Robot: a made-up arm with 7 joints.
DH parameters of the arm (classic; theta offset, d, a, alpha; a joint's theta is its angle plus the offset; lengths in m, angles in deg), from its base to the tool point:
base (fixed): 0 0 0 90
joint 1: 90 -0.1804 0 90
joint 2: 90 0 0 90
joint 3: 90 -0.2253 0 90
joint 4: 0 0 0 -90
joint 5: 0 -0.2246 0 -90
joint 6: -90 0 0 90
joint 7: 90 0 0 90
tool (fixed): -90 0 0 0
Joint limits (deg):
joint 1: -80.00..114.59
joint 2: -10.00..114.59
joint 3: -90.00..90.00
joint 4: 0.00..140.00
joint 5: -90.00..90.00
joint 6: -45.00..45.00
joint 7: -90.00..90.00
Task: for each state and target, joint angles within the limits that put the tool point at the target. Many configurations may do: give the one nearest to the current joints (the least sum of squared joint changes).
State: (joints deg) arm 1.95 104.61 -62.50 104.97 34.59 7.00 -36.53
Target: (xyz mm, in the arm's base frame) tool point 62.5 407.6 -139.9
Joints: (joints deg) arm -3.17 109.87 -71.14 104.95 34.59 7.00 -36.53
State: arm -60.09 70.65 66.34 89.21 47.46 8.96 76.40
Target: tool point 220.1 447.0 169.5
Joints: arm -44.38 105.29 78.76 62.30 47.46 8.96 76.40
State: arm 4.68 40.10 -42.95 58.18 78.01 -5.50 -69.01
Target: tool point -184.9 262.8 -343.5
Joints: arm -40.67 37.14 -63.03 55.20 78.01 -5.50 -69.01
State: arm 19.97 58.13 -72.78 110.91 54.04 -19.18 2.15
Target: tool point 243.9 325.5 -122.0
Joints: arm 37.13 72.33 -57.39 93.27 54.04 -19.18 2.15
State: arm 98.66 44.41 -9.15 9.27 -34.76 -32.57 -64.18
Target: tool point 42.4 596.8 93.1
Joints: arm 86.35 72.92 42.47 35.25 -34.76 -32.57 -64.18
